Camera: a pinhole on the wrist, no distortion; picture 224 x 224 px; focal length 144.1 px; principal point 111.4 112.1 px. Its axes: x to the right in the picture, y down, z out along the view. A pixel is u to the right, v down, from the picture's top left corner.
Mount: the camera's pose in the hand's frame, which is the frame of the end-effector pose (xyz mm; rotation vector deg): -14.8 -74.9 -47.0 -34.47 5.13 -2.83
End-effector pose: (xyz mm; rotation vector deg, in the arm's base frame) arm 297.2 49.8 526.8 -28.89 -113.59 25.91
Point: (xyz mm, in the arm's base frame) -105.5 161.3 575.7
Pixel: 203.1 59.0
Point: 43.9 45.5 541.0
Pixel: 173.7 36.6
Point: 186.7 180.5 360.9
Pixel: 99.3 155.0
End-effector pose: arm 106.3 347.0 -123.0 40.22 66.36 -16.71
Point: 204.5 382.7 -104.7
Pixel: 129.9 175.1
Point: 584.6 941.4 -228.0
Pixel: outside the picture
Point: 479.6 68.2 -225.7
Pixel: 171.2 32.8
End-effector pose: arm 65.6 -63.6 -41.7 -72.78 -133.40 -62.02
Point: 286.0 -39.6 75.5
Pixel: outside the picture
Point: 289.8 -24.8 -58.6
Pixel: 31.5 207.3
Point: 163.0 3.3 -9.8
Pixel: 108.8 201.3
